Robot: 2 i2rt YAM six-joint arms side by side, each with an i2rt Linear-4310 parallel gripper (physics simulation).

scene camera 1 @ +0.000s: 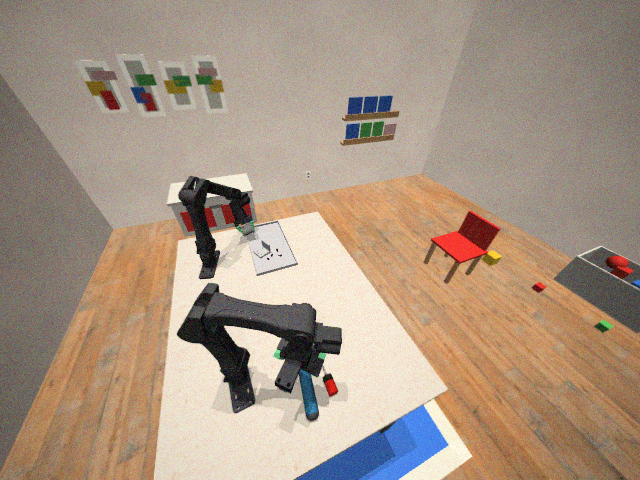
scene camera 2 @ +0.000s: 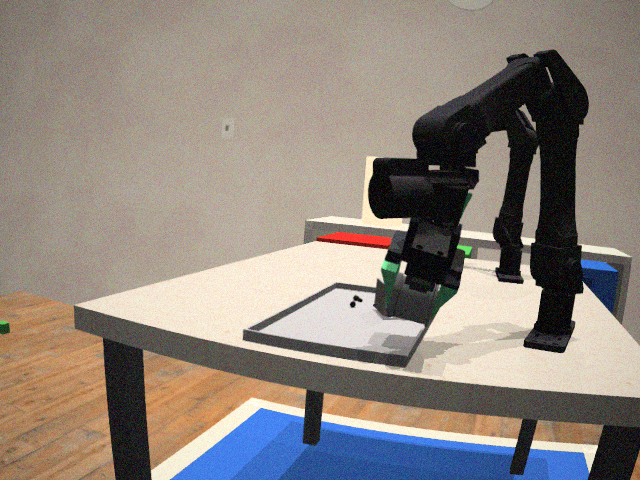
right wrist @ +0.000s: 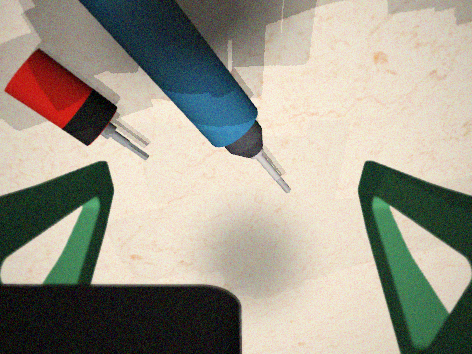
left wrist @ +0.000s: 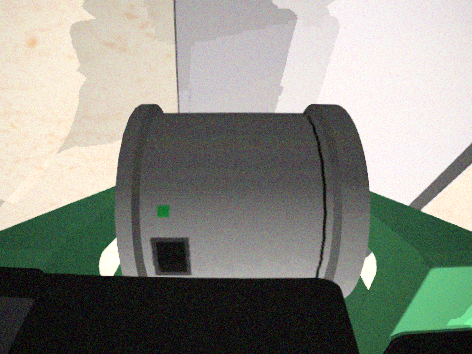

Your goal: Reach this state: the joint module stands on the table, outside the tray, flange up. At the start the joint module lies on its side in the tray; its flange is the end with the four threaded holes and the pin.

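Places are measured from the left arm's base along level axes (x ahead, y left, z up), in centimetres.
Where they show: left gripper, fingertip midpoint: (scene camera 1: pixel 249 233) (scene camera 2: pixel 409 311) (left wrist: pixel 237 178); right gripper, fingertip midpoint: (right wrist: pixel 235 175); left arm's base, link origin: (scene camera 1: pixel 210 264) (scene camera 2: pixel 551 335); right arm's base, link origin: (scene camera 1: pixel 239 377) (scene camera 2: pixel 508 276).
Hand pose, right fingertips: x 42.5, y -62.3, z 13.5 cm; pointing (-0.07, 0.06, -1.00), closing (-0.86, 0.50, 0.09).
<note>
Things, the pixels of their centre, and the offset from my right fingertips.
- joint module, body centre: (left wrist: pixel 244 201) (scene camera 2: pixel 411 299) (scene camera 1: pixel 247 229) dx -23.4, dy +82.1, dz -6.9 cm
- tray, body centre: (left wrist: pixel 327 197) (scene camera 2: pixel 362 315) (scene camera 1: pixel 268 244) dx -11.8, dy +73.4, dz -12.7 cm
- grey angled bracket, body centre: (scene camera 2: pixel 400 298) (scene camera 1: pixel 261 248) dx -15.5, dy +67.4, dz -10.3 cm
- blue screwdriver, body centre: (right wrist: pixel 195 80) (scene camera 1: pixel 305 377) dx +1.7, dy -0.2, dz -11.5 cm
The joint module (scene camera 1: pixel 248 230) (scene camera 2: pixel 414 303) (left wrist: pixel 240 170) is a grey cylinder with a rim at each end, a small green square and a dark socket on its side. My left gripper (scene camera 1: pixel 245 227) (scene camera 2: pixel 417 297) (left wrist: pixel 237 178) is shut on it, with green fingers at its two ends. It is held on its side, low at the edge of the tray (scene camera 1: pixel 277 269) (scene camera 2: pixel 325 348) (left wrist: pixel 400 75); I cannot tell whether it touches. The flange's holes and pin do not show. My right gripper (scene camera 1: pixel 299 355) (right wrist: pixel 235 175) is open and empty above the table, mostly hidden in scene camera 2.
A grey angled bracket (scene camera 1: pixel 264 246) (scene camera 2: pixel 381 297) and several small black screws (scene camera 1: pixel 273 254) (scene camera 2: pixel 355 301) are in the tray. A blue screwdriver (scene camera 1: pixel 308 395) (right wrist: pixel 200 85) and a red-handled one (scene camera 1: pixel 329 384) (right wrist: pixel 55 87) lie near my right gripper.
</note>
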